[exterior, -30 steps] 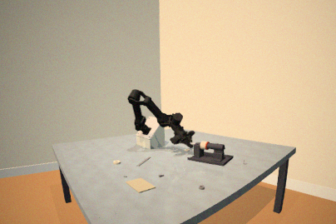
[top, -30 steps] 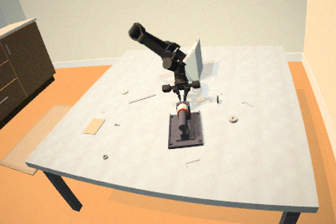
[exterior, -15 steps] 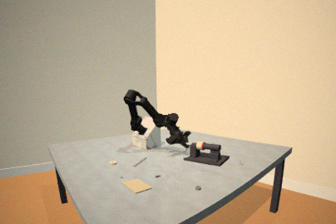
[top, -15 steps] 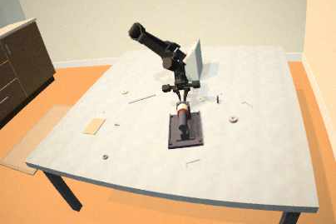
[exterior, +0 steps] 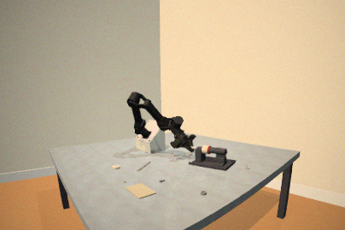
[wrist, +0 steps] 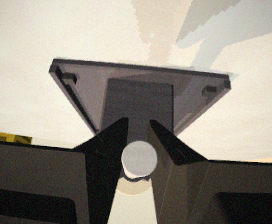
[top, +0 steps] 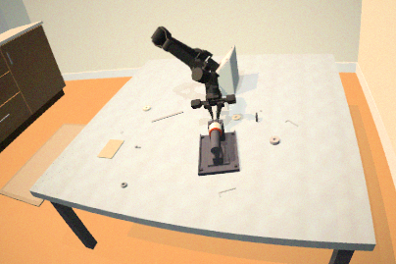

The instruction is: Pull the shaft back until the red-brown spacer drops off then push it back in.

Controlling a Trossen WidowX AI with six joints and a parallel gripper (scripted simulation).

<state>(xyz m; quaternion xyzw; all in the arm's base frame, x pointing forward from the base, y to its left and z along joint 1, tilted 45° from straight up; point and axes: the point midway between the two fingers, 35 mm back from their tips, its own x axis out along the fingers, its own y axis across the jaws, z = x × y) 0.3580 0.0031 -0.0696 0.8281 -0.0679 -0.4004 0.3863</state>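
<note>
The pale spacer lies 80 mm ahead of my gripper tip, 20 mm to the left of it and 20 mm above it. The rest, counted from my gripper tip: tan card (130 mm ahead, 470 mm to the right, 50 mm below); then thin rod (120 mm behind, 270 mm to the right, 50 mm below); then white spacer (100 mm ahead, 20 mm to the left, 20 mm above).
</note>
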